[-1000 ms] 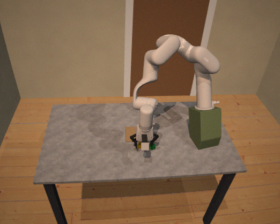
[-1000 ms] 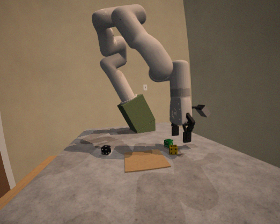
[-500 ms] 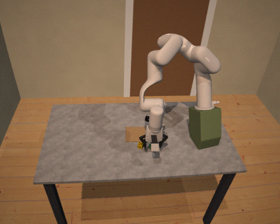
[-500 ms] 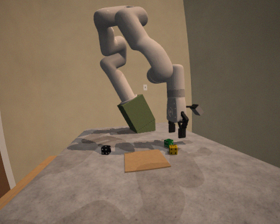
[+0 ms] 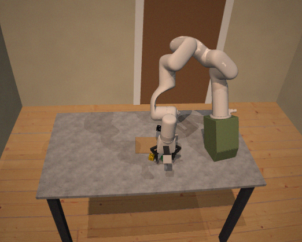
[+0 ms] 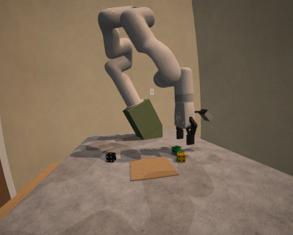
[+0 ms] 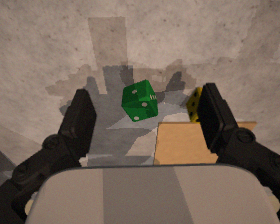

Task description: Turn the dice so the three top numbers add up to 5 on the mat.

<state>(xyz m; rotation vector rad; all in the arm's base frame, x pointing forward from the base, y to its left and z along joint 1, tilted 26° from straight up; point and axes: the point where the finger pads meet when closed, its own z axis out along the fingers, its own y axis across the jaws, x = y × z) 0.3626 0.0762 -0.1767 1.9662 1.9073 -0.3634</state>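
Right now my hand is 1 cm past the green die, 3 cm to the left of it and 4 cm above it. From my hand the other things lie so: tan mat: 7 cm ahead, 17 cm to the right, 6 cm below; yellow die: 6 cm ahead, 5 cm to the right, 4 cm below; black die: 3 cm behind, 30 cm to the right, 4 cm below.
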